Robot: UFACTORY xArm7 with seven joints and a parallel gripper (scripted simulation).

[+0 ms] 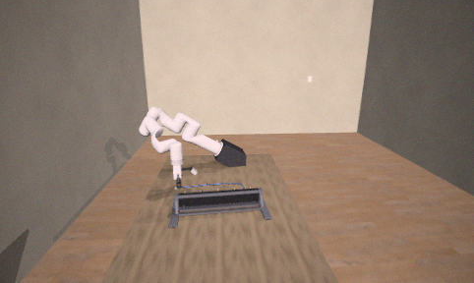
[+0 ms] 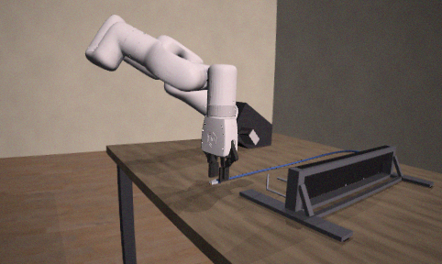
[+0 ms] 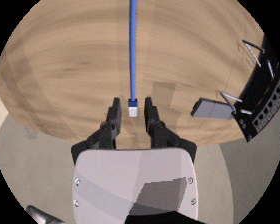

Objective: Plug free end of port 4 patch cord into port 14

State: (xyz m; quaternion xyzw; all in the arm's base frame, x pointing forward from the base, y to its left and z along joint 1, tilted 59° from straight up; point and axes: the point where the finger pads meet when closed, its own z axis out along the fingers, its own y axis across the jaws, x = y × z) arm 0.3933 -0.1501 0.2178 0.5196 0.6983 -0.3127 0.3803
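The pale plug is 2 cm to the right of my hand and 2 cm below it.
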